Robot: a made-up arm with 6 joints.
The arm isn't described. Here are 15 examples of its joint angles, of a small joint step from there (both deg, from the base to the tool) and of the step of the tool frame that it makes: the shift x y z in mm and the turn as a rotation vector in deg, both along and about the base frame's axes.
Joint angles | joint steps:
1: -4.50 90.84 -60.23 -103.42 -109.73 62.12 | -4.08 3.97 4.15 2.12 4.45 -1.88
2: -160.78 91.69 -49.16 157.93 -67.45 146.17 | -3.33 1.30 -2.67 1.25 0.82 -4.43
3: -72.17 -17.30 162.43 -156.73 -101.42 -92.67 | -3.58 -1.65 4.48 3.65 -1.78 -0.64
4: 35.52 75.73 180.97 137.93 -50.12 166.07 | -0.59 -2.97 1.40 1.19 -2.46 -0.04
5: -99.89 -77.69 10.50 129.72 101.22 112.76 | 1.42 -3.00 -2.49 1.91 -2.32 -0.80
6: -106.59 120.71 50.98 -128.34 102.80 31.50 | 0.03 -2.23 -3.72 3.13 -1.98 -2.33
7: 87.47 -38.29 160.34 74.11 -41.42 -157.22 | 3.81 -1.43 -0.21 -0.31 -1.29 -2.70
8: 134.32 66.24 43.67 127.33 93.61 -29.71 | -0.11 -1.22 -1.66 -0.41 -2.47 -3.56
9: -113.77 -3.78 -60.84 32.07 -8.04 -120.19 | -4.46 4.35 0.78 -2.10 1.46 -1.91
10: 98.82 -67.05 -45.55 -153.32 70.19 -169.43 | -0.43 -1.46 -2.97 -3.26 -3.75 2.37
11: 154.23 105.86 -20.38 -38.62 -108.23 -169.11 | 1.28 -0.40 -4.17 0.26 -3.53 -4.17
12: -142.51 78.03 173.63 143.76 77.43 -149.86 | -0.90 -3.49 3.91 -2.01 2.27 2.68
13: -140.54 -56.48 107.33 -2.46 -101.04 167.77 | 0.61 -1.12 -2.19 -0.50 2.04 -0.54
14: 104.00 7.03 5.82 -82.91 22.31 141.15 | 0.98 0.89 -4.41 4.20 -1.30 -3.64
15: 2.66 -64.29 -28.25 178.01 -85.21 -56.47 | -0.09 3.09 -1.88 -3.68 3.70 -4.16
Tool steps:
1: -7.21 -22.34 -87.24 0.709 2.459 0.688
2: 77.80 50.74 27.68 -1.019 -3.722 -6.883
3: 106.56 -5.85 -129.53 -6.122 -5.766 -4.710
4: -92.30 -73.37 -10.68 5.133 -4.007 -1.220
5: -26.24 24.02 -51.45 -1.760 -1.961 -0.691
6: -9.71 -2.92 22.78 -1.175 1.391 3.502
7: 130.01 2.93 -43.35 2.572 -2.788 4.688
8: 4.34 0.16 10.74 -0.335 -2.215 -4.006
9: -79.66 17.98 -55.08 0.861 -3.239 -7.596
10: -14.11 13.17 -55.98 0.801 1.091 3.765
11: 43.46 -30.70 62.86 -4.132 -7.971 3.143
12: 141.37 117.58 28.32 -1.403 7.937 0.001
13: -1.68 23.48 6.26 -0.443 0.858 1.328
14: -44.93 24.66 -136.39 -3.870 -1.738 2.529
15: 140.78 -9.12 -7.90 0.666 8.419 5.856
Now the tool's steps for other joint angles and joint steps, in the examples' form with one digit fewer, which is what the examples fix.
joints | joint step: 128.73 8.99 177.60 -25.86 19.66 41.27 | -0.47 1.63 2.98 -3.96 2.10 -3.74
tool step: -22.4 27.7 -47.0 7.58 -3.38 0.73
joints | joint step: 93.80 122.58 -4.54 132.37 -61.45 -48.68 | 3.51 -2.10 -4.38 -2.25 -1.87 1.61
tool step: -26.4 -20.9 67.5 -1.84 -2.97 3.78
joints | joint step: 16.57 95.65 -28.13 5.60 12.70 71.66 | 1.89 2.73 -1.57 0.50 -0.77 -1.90
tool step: -115.5 -13.1 -5.1 -2.05 4.71 0.60
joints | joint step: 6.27 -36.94 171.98 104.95 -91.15 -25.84 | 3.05 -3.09 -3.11 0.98 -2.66 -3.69
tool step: -14.4 -83.0 -37.3 0.81 -4.17 4.98
